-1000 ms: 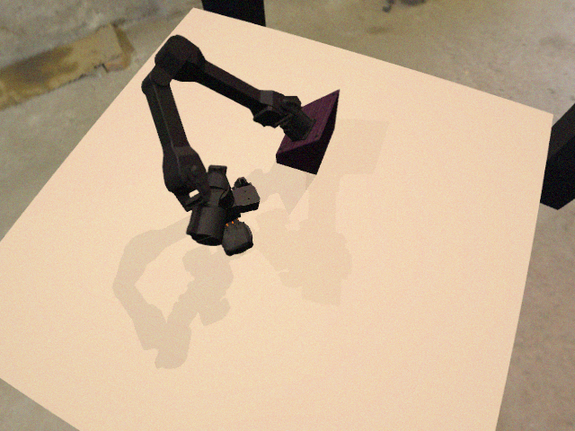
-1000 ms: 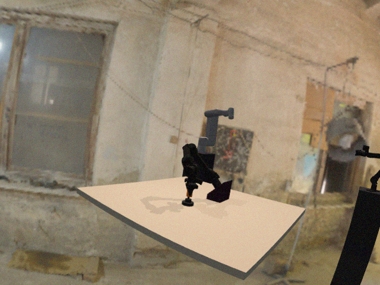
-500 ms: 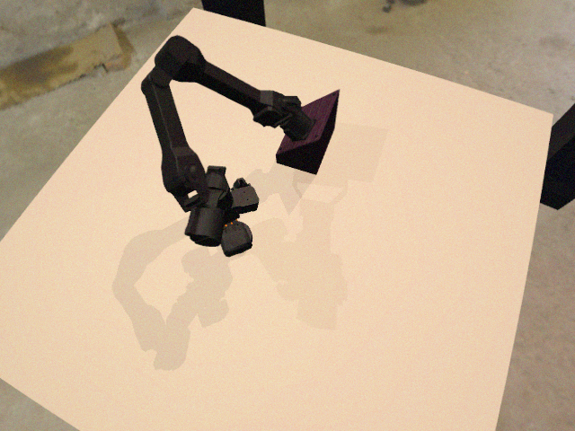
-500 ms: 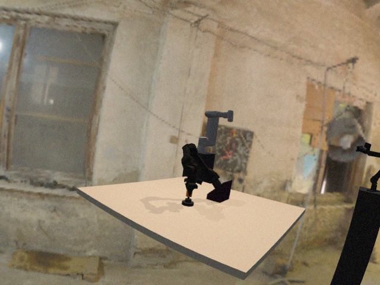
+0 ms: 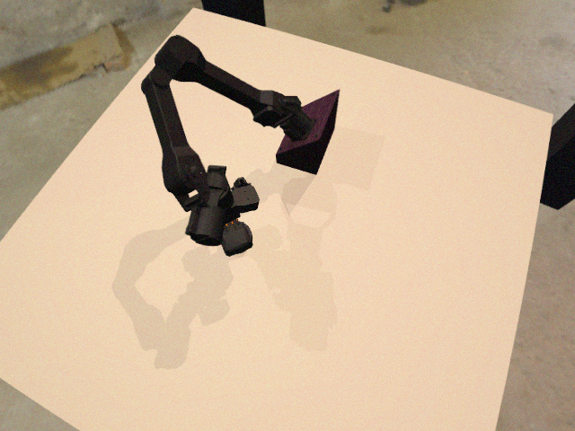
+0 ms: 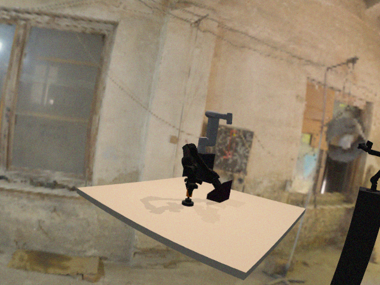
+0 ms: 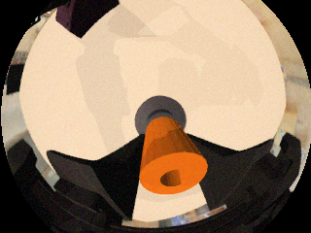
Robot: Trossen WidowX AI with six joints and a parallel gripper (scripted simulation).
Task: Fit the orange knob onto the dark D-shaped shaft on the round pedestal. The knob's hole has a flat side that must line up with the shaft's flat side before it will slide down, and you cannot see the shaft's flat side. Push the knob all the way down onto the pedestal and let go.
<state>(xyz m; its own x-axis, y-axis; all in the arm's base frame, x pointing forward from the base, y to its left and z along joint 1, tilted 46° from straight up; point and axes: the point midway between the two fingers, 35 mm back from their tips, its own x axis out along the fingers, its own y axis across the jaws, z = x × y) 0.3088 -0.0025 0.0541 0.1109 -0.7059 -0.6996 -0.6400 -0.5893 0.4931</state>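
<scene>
The orange knob lies 20 mm above my gripper tip. From my gripper tip the other things lie so: round pedestal: 40 mm below.
</scene>
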